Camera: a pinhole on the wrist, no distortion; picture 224 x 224 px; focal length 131.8 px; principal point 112.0 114.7 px. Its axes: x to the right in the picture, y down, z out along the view. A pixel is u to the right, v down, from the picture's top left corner.
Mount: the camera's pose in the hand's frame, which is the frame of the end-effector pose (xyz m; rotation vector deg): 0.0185 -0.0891 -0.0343 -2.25 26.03 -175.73
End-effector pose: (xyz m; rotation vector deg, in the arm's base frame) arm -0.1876 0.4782 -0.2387 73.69 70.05 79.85
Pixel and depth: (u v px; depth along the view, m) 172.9 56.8 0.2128
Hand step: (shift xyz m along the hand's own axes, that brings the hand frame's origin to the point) -0.0765 -0.0656 0.1983
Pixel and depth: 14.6 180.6 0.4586
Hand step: 0.3796 -0.4261 0.3315
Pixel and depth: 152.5 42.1 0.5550
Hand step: -0.1458 0.0352 0.5887
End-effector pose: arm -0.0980 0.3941 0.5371 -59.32 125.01 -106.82
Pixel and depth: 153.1 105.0 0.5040
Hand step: -0.1242 -0.2063 0.4617
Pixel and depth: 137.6 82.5 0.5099
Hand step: -0.0692 -0.1218 0.4916
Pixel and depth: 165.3 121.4 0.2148
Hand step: -0.0612 -0.1655 0.1697
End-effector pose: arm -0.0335 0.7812 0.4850 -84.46 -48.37 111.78
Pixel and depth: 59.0 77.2 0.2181
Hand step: 0.1106 -0.0890 0.1907
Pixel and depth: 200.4 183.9 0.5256
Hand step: -0.3072 -0.5205 0.3952
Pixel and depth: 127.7 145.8 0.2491
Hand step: -0.0013 -0.2187 0.1875
